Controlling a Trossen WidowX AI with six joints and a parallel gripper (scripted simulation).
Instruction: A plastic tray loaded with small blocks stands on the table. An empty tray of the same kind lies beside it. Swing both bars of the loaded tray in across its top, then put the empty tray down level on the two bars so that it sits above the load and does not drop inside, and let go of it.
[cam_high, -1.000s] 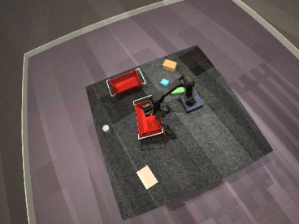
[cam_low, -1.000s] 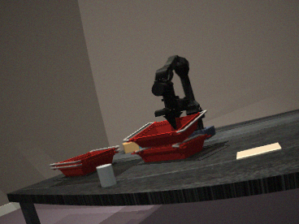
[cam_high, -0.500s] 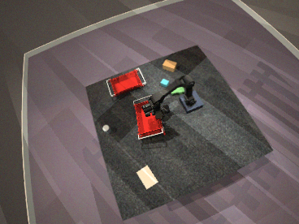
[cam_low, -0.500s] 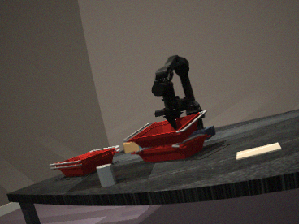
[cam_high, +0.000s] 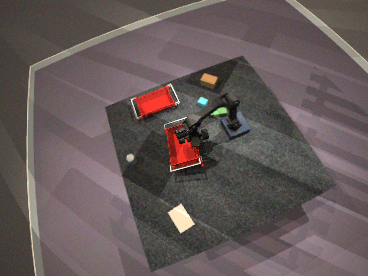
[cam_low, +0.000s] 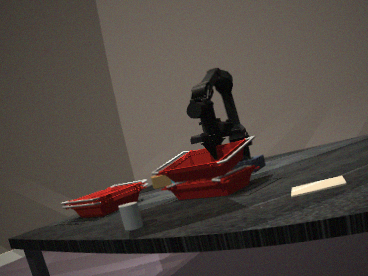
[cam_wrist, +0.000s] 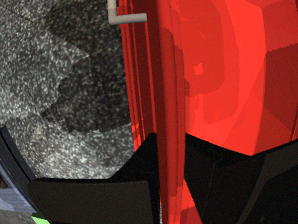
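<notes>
My gripper tip is now 8 cm short of the red tray, 1 cm to the left of it and 1 cm below it. The rest, counted from my gripper tip: green block (27 cm behind, 22 cm to the right, 9 cm below); cyan block (33 cm to the right, 19 cm behind, 9 cm below); flat beige plate (41 cm to the left, 24 cm ahead, 11 cm below).
</notes>
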